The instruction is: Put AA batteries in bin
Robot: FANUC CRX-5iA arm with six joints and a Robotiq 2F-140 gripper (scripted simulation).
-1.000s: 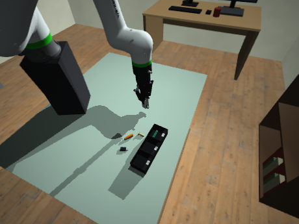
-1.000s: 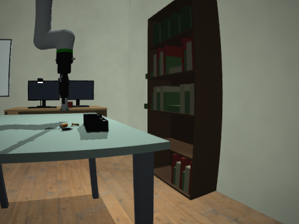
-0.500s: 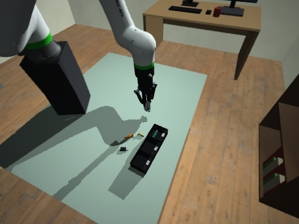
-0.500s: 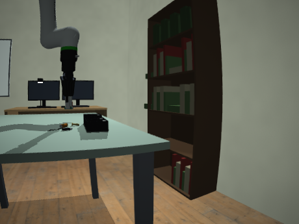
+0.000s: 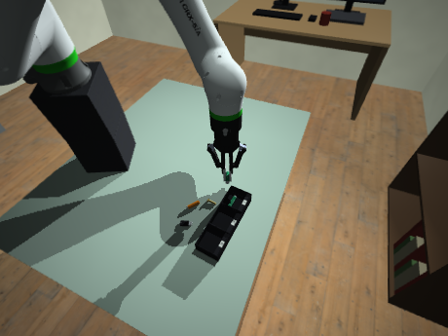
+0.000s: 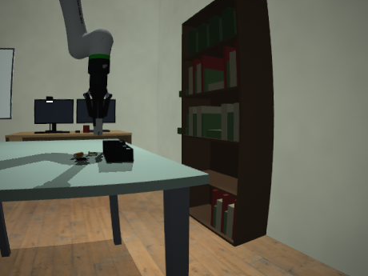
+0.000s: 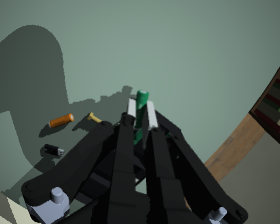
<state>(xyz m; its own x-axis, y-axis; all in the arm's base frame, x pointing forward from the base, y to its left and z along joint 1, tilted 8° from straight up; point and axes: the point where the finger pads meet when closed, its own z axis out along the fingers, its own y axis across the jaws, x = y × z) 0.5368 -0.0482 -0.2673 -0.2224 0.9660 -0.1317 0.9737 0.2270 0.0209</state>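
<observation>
My hand is 10 cm above the small yellow piece, 7 cm to the left of it and 5 cm past it. Round my hand: orange battery 10 cm to the right, 10 cm below, 10 cm behind; small dark piece 18 cm to the right, 10 cm below, 10 cm behind.
</observation>
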